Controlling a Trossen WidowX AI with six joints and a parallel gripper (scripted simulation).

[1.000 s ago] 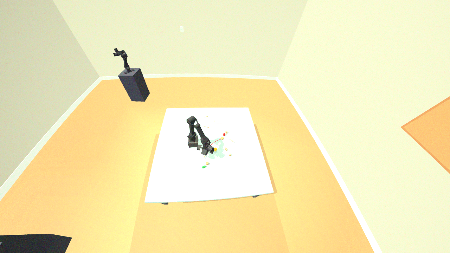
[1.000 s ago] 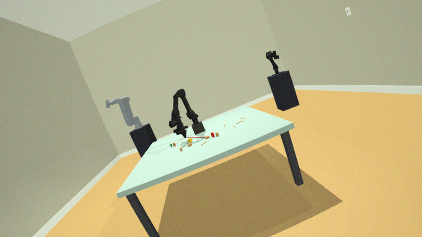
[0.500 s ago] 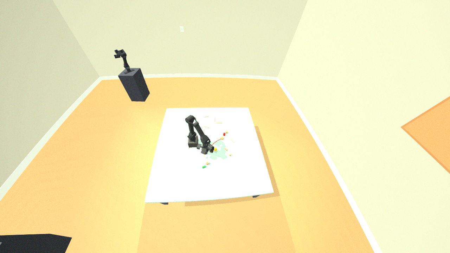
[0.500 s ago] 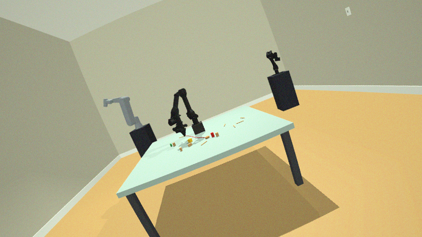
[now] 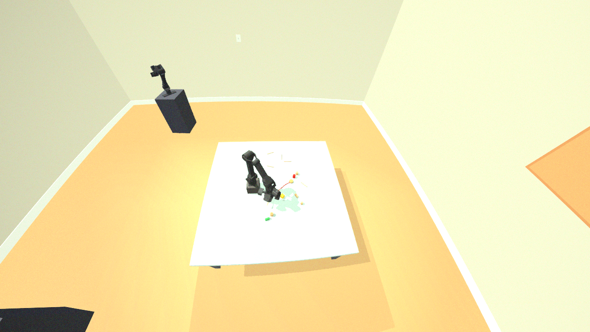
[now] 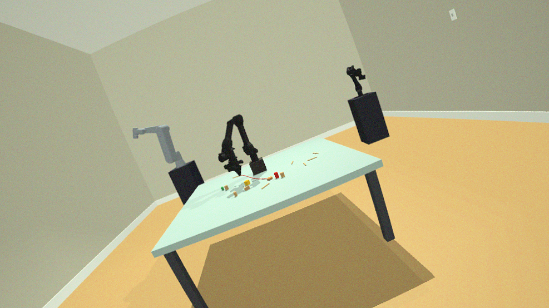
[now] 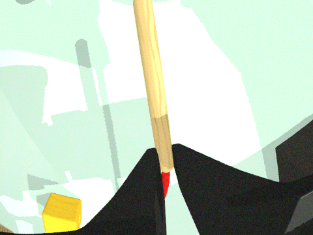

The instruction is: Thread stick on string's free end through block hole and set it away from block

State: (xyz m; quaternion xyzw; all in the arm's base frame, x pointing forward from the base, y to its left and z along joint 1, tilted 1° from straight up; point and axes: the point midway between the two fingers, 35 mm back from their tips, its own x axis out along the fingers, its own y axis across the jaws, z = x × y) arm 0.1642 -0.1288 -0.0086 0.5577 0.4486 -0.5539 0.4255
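The thin wooden stick lies 2 cm to the right of my gripper tip. Round my gripper tip: green piece (17 cm to the right, 4 cm below, 1 cm behind); then round wooden button (22 cm to the left, 19 cm ahead, 5 cm below); then yellow cube (11 cm ahead, 5 cm to the left, 4 cm below).
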